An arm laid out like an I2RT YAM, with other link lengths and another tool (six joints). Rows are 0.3 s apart.
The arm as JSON. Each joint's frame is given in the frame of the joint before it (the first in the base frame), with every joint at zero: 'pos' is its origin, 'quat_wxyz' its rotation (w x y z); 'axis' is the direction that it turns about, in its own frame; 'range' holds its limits. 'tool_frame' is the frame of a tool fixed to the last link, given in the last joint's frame.
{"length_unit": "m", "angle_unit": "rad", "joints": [
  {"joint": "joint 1", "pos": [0.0, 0.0, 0.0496], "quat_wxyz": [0.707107, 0.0, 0.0, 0.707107], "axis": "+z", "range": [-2.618, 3.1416]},
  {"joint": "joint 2", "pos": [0.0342, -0.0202, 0.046], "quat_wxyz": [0.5, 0.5, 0.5, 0.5], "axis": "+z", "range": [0.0, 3.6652]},
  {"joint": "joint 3", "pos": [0.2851, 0.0, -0.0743], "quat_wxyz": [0.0, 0.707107, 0.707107, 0.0], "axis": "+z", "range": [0.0, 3.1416]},
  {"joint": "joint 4", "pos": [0.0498, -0.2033, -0.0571], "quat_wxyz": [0.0, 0.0, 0.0, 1.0], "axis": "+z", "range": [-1.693, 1.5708]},
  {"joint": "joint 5", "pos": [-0.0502, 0.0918, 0.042], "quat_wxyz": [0.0, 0.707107, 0.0, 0.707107], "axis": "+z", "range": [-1.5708, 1.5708]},
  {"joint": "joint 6", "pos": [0.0, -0.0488, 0.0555], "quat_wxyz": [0.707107, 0.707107, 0.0, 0.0], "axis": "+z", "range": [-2.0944, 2.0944]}
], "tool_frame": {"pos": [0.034, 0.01, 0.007], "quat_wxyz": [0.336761, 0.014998, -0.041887, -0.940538]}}
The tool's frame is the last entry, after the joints.
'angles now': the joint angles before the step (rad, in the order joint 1, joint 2, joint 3, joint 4, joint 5, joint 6). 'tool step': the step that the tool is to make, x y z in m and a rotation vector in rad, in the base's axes. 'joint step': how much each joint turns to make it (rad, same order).
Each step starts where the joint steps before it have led.
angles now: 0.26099, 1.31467, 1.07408, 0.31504, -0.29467, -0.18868
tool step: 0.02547, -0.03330, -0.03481, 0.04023, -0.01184, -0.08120
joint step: -0.12442, 0.09948, -0.11374, 0.24607, -0.03966, 0.04296
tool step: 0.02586, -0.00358, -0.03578, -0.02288, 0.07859, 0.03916
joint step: -0.03227, 0.11659, -0.01386, 0.04630, -0.07211, -0.00921
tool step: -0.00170, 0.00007, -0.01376, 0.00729, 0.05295, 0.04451
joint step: -0.00920, 0.00331, -0.02759, -0.01528, -0.05370, 0.01380
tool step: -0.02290, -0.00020, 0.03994, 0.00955, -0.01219, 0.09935
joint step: -0.01685, -0.12113, 0.08225, -0.18653, -0.11631, 0.00778
